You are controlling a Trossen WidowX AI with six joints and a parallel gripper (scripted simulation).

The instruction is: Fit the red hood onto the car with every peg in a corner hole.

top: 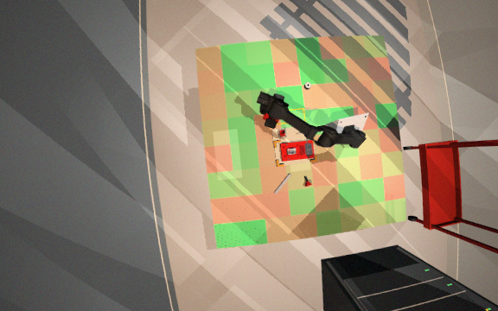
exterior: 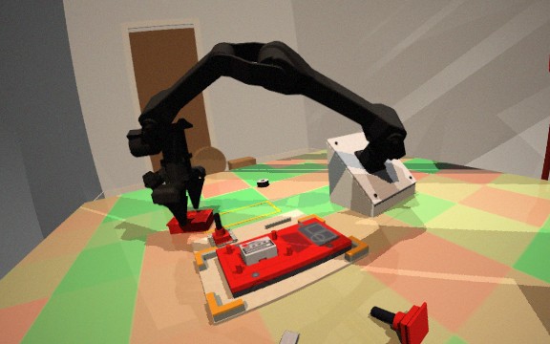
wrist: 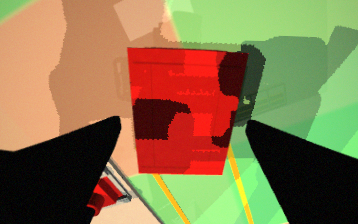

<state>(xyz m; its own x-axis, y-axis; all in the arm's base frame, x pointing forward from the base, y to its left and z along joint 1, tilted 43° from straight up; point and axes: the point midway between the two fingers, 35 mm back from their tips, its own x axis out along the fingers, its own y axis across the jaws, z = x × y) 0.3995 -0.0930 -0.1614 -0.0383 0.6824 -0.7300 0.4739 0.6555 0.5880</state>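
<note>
Right now my gripper tip is 10 mm above the red hood. Also, from my gripper tip: white engine block 70 mm behind, 240 mm to the left; then black ring 260 mm behind, 150 mm to the right, 20 mm below; then grey bar 10 mm ahead, 420 mm to the left, 20 mm below.
</note>
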